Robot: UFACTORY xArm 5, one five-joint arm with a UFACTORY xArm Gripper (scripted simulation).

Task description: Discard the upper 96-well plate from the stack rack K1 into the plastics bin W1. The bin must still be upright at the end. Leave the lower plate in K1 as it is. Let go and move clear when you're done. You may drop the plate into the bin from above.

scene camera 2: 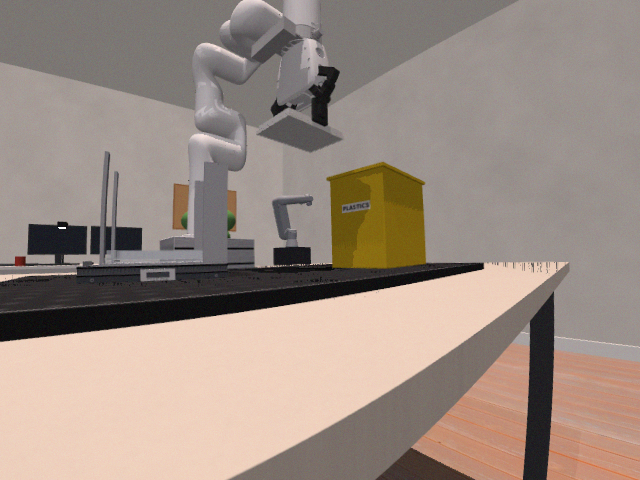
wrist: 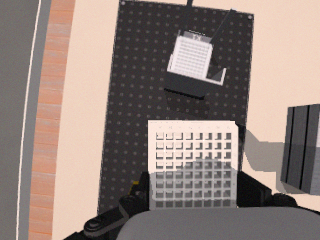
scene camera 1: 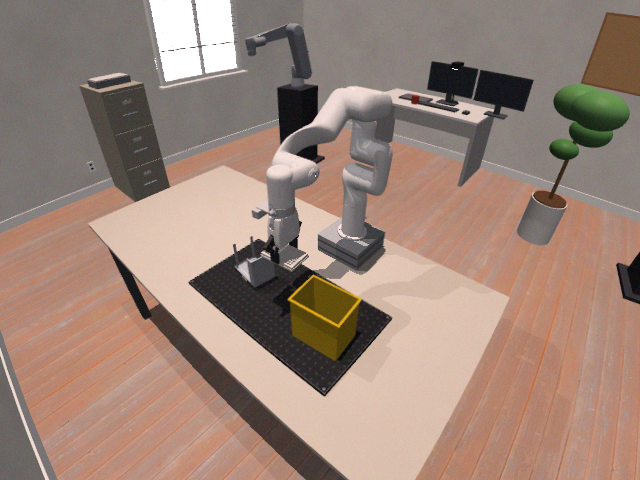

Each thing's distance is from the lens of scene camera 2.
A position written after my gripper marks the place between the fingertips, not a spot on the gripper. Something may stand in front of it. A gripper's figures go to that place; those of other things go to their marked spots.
my gripper (scene camera 2: 301,132): 0.49 m
96-well plate (scene camera 2: 290,127): 0.46 m
yellow plastics bin W1 (scene camera 2: 377,217): 0.47 m
96-well plate (scene camera 2: 112,256): 0.34 m
